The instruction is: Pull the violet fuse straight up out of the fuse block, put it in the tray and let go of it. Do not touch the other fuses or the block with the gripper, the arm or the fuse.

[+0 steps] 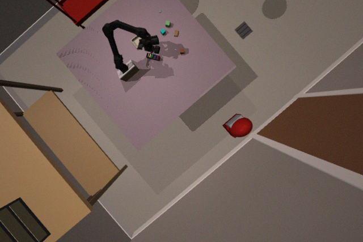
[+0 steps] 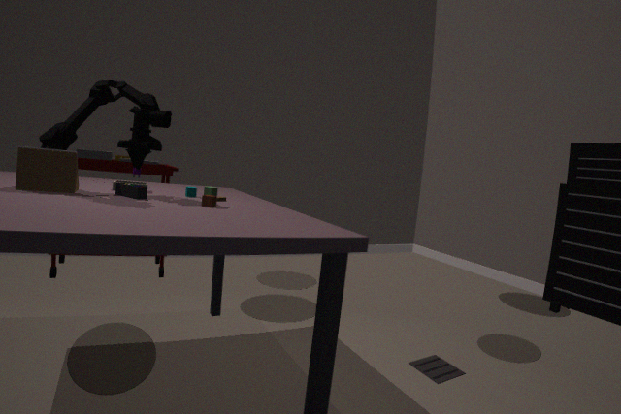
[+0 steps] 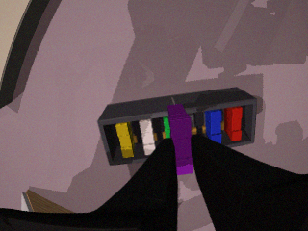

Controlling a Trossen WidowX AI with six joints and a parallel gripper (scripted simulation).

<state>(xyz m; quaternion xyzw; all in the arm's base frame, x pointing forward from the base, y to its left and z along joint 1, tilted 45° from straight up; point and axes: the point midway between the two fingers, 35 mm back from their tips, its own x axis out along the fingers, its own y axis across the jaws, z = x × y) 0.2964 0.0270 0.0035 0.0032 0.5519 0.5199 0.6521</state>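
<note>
My gripper tip is 19 cm to the right of the tray, 9 cm above it and 4 cm past it. The rest, counted from my gripper tip: violet fuse 1 cm below; then green fuse 7 cm below, 2 cm to the right, 2 cm behind; then white fuse 7 cm below, 3 cm behind.
</note>
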